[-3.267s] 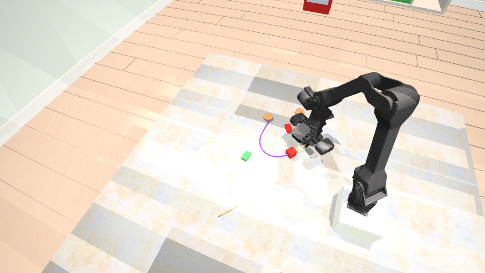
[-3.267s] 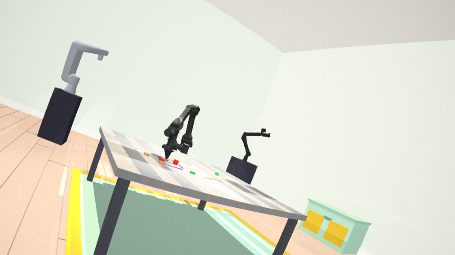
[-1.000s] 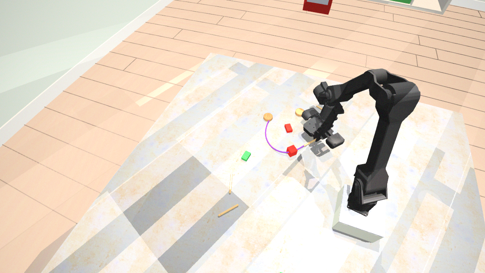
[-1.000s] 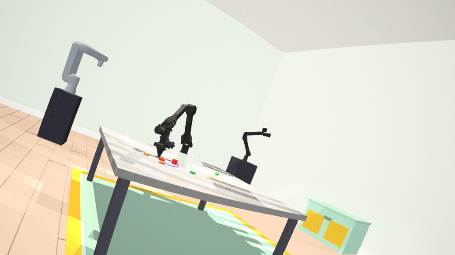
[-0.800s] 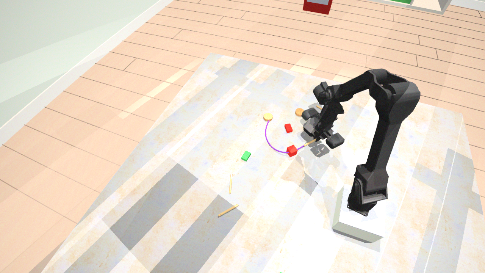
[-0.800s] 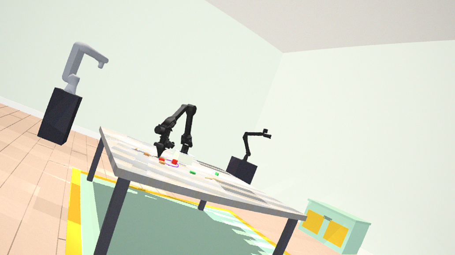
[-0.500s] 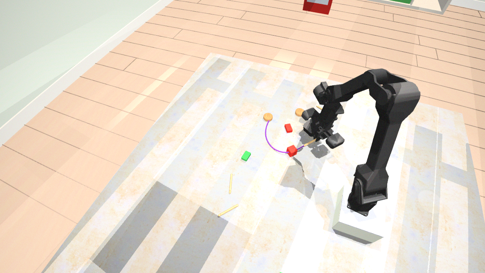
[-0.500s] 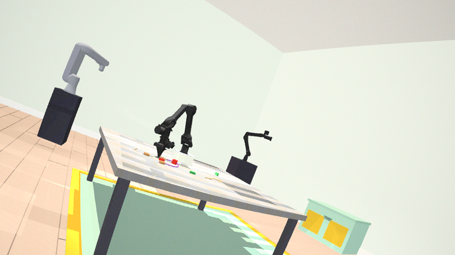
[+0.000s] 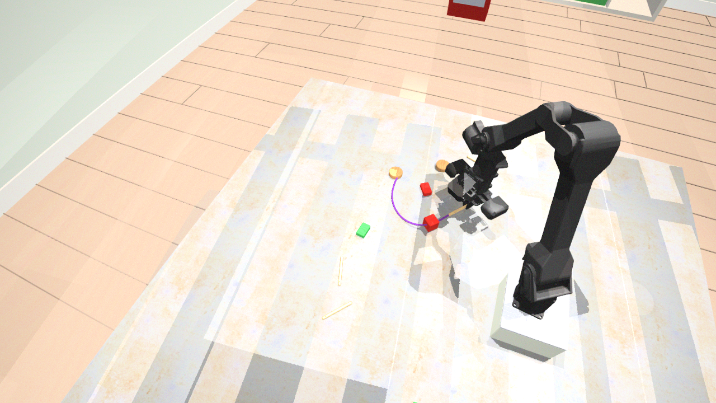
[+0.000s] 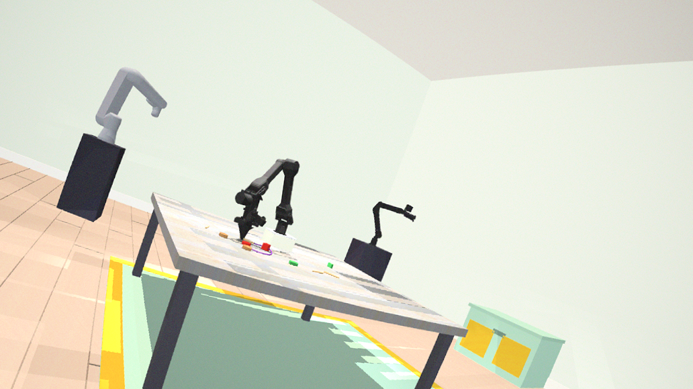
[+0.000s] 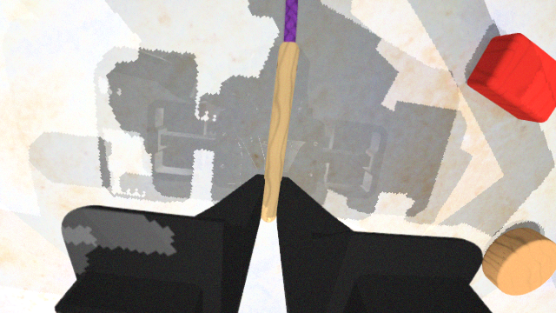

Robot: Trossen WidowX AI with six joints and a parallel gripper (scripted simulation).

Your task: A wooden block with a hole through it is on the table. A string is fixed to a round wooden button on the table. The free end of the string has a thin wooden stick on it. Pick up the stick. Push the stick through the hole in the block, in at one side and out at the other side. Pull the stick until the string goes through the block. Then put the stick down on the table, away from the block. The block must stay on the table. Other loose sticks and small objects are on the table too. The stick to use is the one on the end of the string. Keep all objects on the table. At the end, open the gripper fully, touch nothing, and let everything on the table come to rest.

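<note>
The thin wooden stick is 3 cm to the left of my gripper tip, 2 cm ahead of it and 1 cm above it. Round my gripper tip: round wooden button (11 cm to the right, 11 cm ahead, 1 cm above); then flat red block (12 cm ahead, 1 cm above); then red wooden block (10 cm to the left, 6 cm ahead, 1 cm above).
</note>
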